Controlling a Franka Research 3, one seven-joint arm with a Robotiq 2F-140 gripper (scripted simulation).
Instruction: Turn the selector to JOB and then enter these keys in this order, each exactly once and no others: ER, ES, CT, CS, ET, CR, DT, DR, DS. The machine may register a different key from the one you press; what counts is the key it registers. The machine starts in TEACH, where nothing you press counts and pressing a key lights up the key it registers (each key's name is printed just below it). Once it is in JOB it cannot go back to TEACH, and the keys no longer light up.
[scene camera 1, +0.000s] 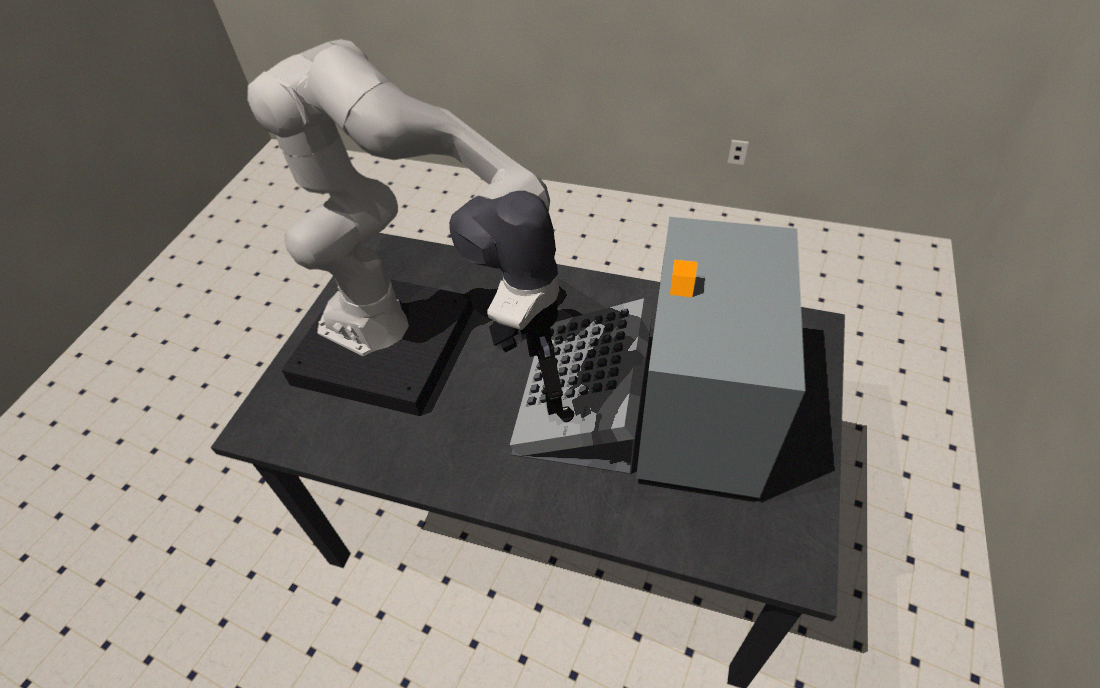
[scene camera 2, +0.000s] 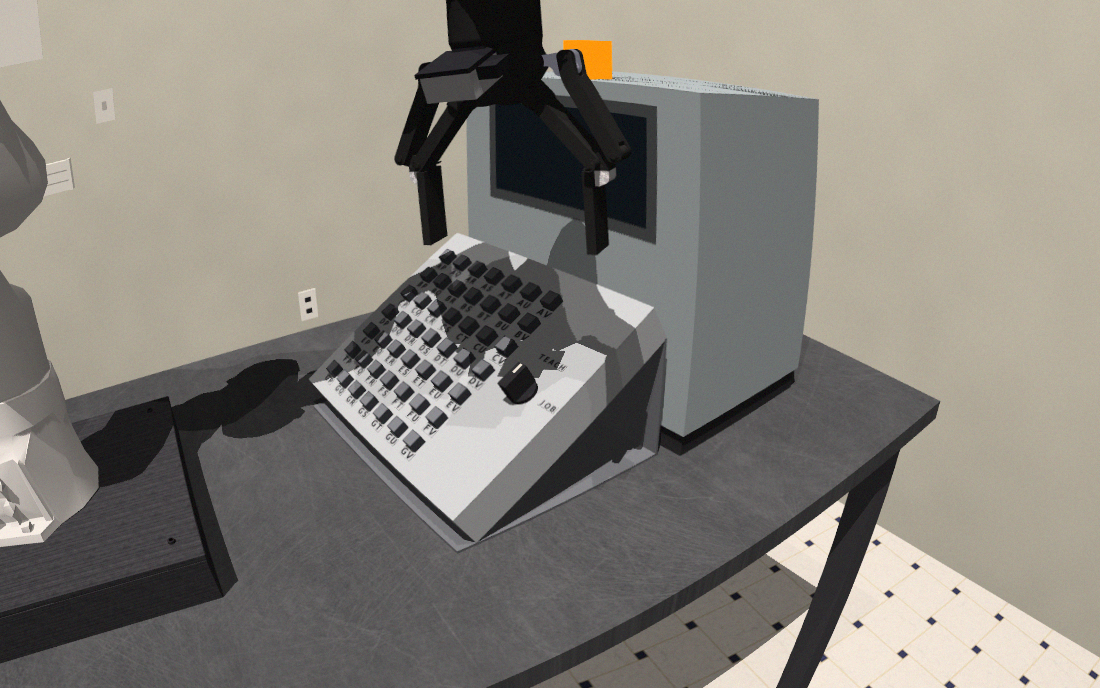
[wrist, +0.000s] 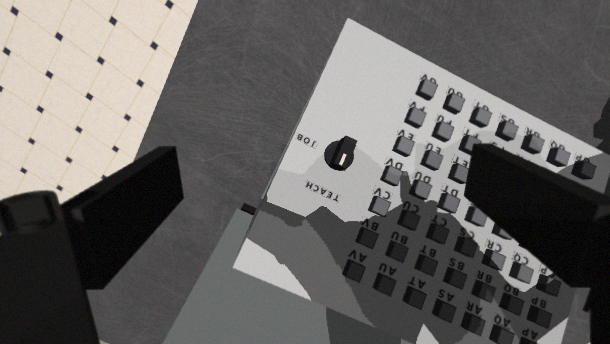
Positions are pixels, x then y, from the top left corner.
Labels:
My gripper (scene camera 2: 511, 243) is 0.58 m from the lens. A grey monitor box (scene camera 2: 710, 219): 0.70 m from the lens. A grey sloped keyboard console (scene camera 2: 490, 453) is 0.66 m from the lens. A black selector knob (scene camera 2: 519, 385): 0.67 m from the lens.

